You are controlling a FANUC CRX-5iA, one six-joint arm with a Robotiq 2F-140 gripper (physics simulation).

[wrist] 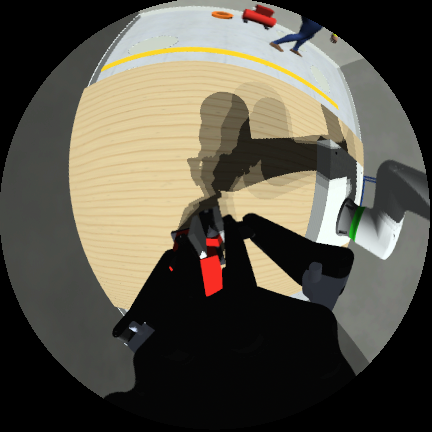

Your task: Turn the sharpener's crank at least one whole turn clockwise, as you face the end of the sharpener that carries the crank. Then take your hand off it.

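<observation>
My gripper is in the lower middle of the wrist view, its grey fingertips close together. It is shut on the sharpener's crank, but the contact is mostly hidden by the dark fingers. A bright red part shows between the fingers, just below the tips in the view. A small dark red piece shows at the left of the fingers. Most of the sharpener's body is hidden behind the gripper, and the crank's exact angle cannot be told.
The wooden table top spreads out beyond the fingers, with the arm's shadow across it. The white and grey arm is at the right. Beyond the table are a yellow floor line, an orange ring, a red machine and a person's legs.
</observation>
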